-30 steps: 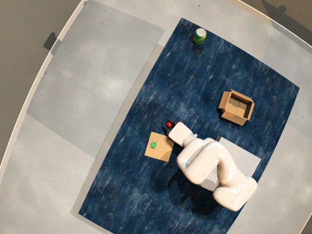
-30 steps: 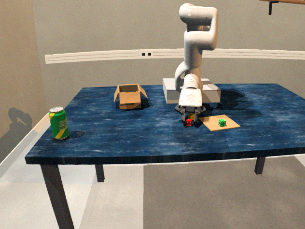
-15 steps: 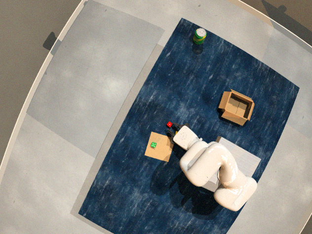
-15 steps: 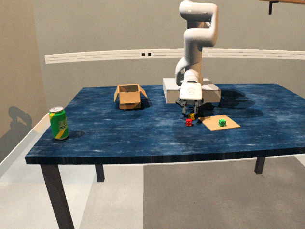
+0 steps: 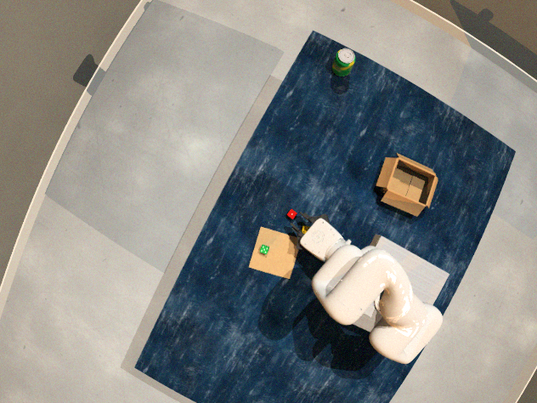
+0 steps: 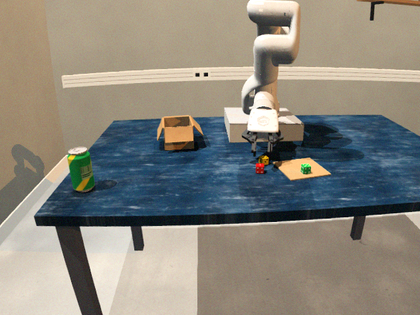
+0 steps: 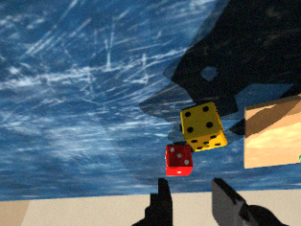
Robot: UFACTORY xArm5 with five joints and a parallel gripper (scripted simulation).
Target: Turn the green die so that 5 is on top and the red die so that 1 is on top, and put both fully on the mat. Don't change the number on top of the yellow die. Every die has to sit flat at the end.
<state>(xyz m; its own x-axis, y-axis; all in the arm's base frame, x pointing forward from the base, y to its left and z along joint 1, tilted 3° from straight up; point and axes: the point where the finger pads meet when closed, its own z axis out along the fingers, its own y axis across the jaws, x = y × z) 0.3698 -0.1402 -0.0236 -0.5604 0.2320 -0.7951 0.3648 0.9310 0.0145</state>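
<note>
The yellow die is 50 mm below my hand, 30 mm behind it and 20 mm to the left of it. Also, from my hand: red die 50 mm below, 30 mm ahead, 20 mm to the right; mat 120 mm to the left, 60 mm below, 40 mm ahead; green die 120 mm to the left, 80 mm ahead, 50 mm below.
</note>
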